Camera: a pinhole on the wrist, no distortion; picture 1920 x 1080 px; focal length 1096.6 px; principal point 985.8 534.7 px. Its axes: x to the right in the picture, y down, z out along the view. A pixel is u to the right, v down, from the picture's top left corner.
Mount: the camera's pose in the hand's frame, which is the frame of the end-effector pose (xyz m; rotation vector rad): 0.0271 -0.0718 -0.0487 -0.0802 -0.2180 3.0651
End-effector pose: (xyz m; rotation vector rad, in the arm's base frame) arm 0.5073 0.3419 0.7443 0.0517 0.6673 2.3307
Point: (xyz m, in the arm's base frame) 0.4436 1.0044 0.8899
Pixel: outside the picture
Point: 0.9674 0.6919 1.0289
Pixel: 1247 947
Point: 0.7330 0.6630 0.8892
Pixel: 931 939
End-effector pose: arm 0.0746 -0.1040 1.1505 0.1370 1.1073 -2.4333
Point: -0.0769 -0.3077 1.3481
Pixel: 473 401
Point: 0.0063 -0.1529 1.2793
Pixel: 816 500
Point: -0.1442 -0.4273 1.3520
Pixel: 271 272
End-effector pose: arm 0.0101 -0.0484 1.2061 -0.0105 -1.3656 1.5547
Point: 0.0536 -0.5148 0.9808
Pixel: outside the picture
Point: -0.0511 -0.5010 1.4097
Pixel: 1310 651
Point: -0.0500 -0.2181 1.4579
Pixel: 790 738
